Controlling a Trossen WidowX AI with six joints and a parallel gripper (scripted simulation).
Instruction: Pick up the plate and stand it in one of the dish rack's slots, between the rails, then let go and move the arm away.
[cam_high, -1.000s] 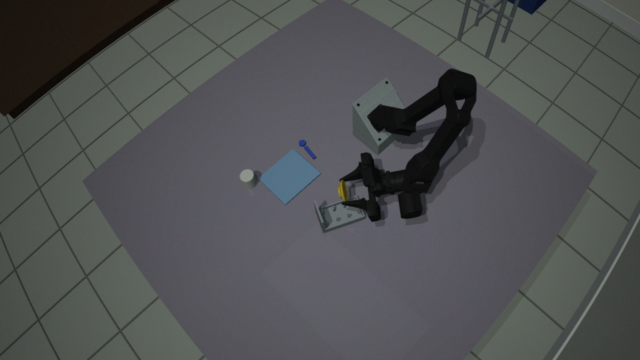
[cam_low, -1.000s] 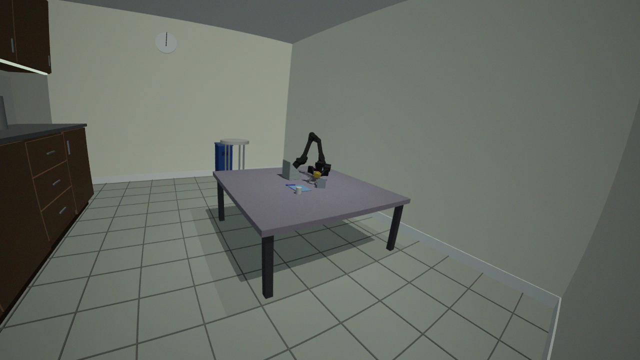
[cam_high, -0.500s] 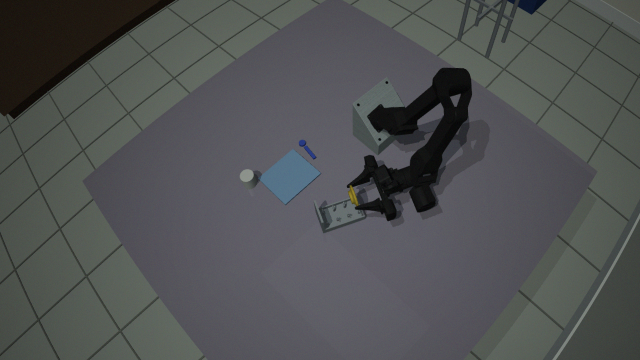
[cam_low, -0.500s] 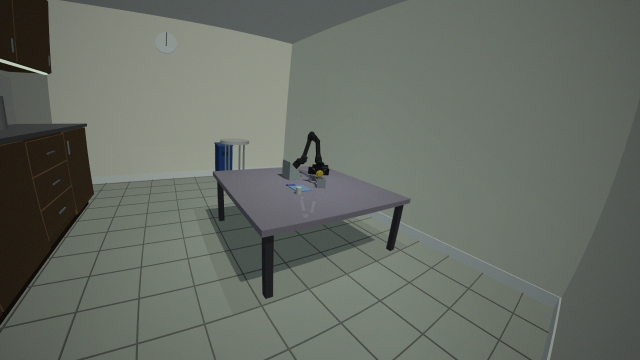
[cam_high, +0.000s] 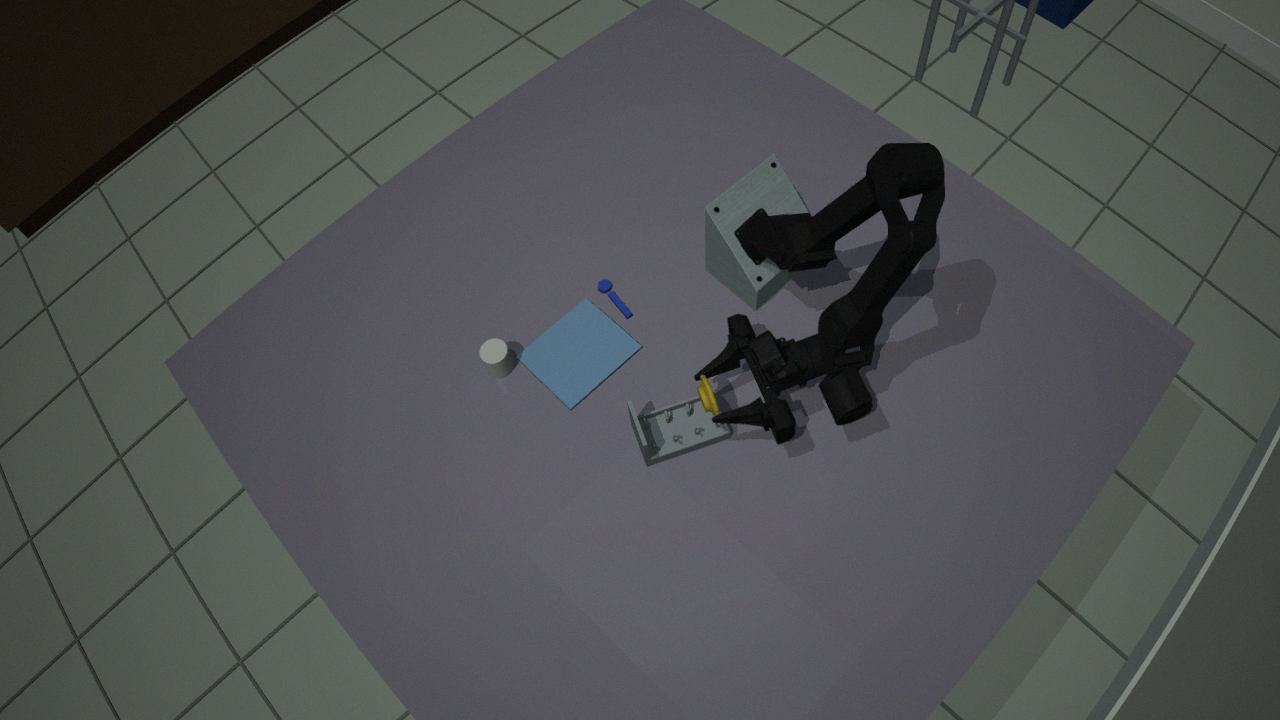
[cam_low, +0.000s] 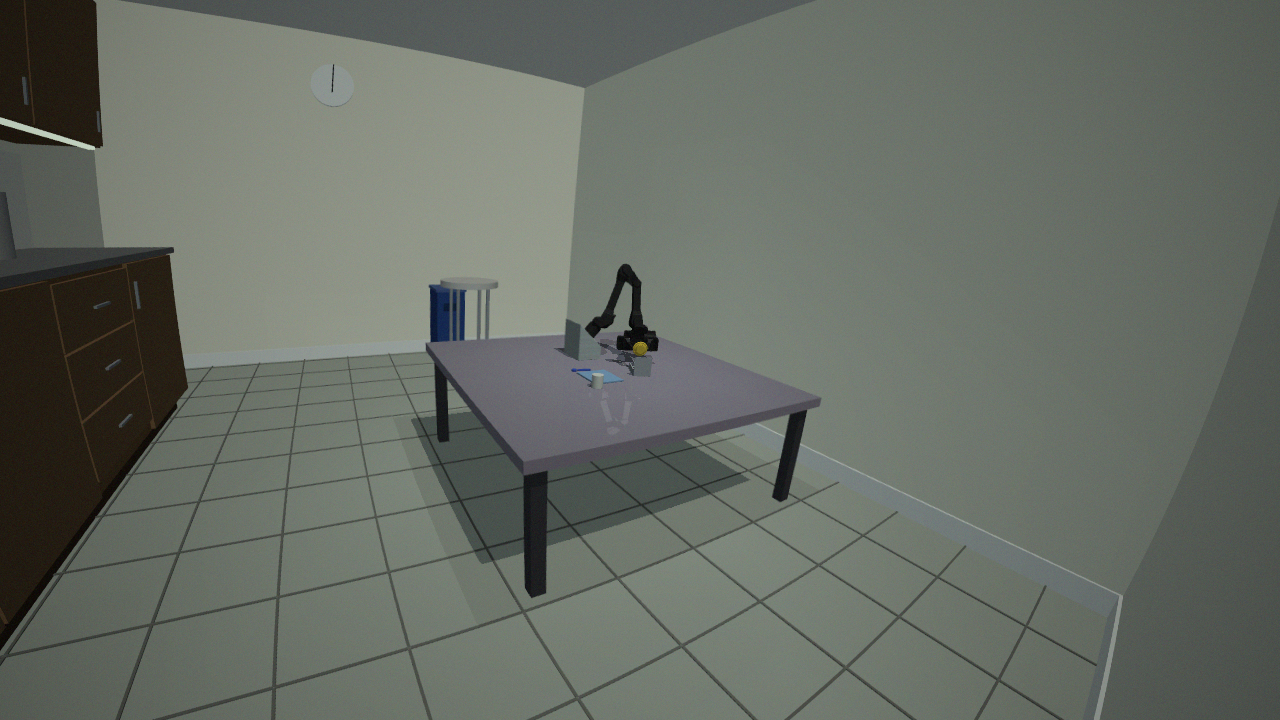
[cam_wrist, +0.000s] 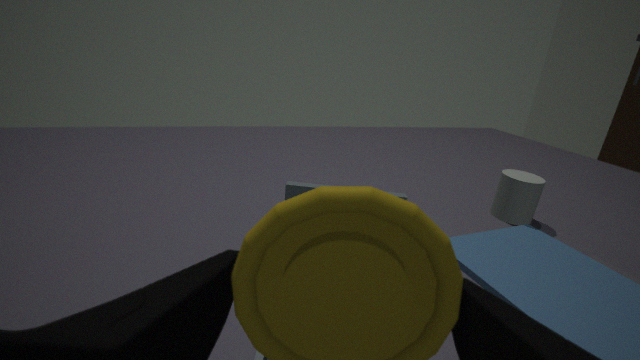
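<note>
My gripper tip is now 7 cm above the grey dish rack, 3 cm short of it and 2 cm to the left of it. Also, from my gripper tip: yellow plate (1 cm behind); then light blue mat (23 cm to the right, 9 cm below, 4 cm ahead); then blue spoon (26 cm to the right, 9 cm below, 7 cm behind).
</note>
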